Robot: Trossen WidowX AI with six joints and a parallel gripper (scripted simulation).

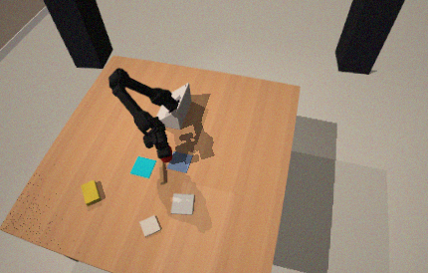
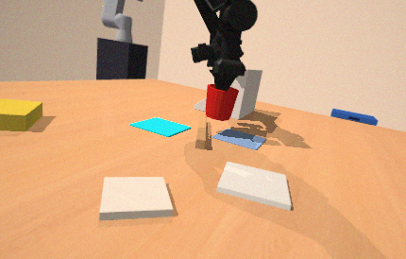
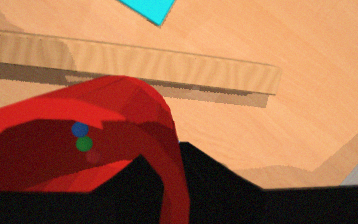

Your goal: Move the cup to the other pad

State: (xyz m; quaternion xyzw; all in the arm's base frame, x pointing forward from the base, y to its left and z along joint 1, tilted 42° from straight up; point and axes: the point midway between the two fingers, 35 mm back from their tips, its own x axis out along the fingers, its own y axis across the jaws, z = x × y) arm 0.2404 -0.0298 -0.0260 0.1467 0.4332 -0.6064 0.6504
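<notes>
The green marble lies 40 mm ahead of my gripper tip, 30 mm to the left of it and 20 mm below it. Round my gripper tip: low wooden bar: 50 mm ahead, 20 mm to the right, 80 mm below; light blue pad: 20 mm ahead, 70 mm to the left, 90 mm below; red cup: 30 mm ahead, 10 mm to the left.
</notes>
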